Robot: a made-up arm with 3 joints. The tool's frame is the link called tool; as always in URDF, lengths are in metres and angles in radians. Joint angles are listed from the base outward.
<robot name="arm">
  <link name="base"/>
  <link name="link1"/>
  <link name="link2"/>
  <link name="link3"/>
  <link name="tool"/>
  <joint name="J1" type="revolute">
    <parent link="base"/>
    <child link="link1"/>
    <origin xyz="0 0 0.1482" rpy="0 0 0"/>
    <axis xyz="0 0 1"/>
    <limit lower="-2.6" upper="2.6"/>
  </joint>
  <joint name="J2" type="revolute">
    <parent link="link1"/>
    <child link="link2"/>
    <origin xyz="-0.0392 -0.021 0.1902" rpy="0 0 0"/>
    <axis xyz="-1 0 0"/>
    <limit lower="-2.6" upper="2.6"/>
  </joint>
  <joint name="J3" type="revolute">
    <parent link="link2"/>
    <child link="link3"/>
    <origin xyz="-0.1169 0.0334 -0.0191" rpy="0 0 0"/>
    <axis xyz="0 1 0"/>
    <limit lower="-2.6" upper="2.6"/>
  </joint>
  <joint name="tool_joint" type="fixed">
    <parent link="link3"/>
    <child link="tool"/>
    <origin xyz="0.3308 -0.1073 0.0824" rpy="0 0 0"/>
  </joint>
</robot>
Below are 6 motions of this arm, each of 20 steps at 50 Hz.
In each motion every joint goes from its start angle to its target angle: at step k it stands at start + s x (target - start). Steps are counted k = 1, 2, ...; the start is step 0. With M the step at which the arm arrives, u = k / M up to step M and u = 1 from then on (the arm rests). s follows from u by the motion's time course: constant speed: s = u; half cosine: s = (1 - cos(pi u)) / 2; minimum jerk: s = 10 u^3 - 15 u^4 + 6 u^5.
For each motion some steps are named. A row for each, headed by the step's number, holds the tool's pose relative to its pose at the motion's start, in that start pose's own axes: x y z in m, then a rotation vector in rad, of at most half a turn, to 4 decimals.
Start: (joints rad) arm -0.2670 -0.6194 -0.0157
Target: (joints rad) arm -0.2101 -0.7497 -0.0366
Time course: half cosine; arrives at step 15
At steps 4, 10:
4: 0.0008 -0.0002 -0.0014 0.0217 0.0021 0.0072
10: 0.0037 -0.0008 -0.0068 0.0985 0.0108 0.0312

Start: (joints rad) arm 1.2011 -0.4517 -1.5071
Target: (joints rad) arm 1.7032 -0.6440 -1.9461
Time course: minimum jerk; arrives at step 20
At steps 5, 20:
5: 0.0003 -0.0168 0.0030 0.0473 -0.0223 -0.0180
20: -0.0137 -0.1752 -0.0211 0.3942 -0.1690 -0.2521

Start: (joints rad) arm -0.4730 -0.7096 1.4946
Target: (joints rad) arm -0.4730 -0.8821 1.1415
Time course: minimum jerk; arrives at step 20
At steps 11, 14, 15, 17, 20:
11: -0.0185 0.0324 0.0665 0.0184 -0.2093 0.1008
14: -0.0308 0.0436 0.0922 0.0322 -0.2950 0.1413
15: -0.0342 0.0460 0.0983 0.0361 -0.3159 0.1510
17: -0.0388 0.0491 0.1060 0.0414 -0.3429 0.1636
20: -0.0405 0.0501 0.1087 0.0434 -0.3522 0.1679

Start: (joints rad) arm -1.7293 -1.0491 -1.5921
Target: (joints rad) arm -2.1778 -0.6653 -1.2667
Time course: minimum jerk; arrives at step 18
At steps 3, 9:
3: -0.0014 0.0062 0.0014 -0.0078 -0.0022 0.0137
9: -0.0250 0.0874 0.0105 -0.1411 -0.0211 0.1827

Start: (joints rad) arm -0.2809 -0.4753 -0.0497
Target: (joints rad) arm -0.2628 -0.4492 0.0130
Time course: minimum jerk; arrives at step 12
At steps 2, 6, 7, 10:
2: 0.0003 0.0002 -0.0007 -0.0009 0.0025 0.0006
6: 0.0035 0.0023 -0.0102 -0.0128 0.0354 0.0085
7: 0.0045 0.0030 -0.0134 -0.0167 0.0463 0.0111
10: 0.0063 0.0043 -0.0198 -0.0249 0.0683 0.0161

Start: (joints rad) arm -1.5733 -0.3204 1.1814
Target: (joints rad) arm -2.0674 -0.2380 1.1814
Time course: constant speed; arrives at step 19
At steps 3, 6, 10, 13, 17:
3: -0.0021 -0.0072 0.0005 0.0637 -0.0241 -0.0402
6: -0.0045 -0.0143 0.0002 0.1277 -0.0472 -0.0805
10: -0.0083 -0.0235 -0.0015 0.2136 -0.0765 -0.1343
13: -0.0114 -0.0300 -0.0037 0.2783 -0.0974 -0.1746
17: -0.0160 -0.0381 -0.0079 0.3652 -0.1237 -0.2283

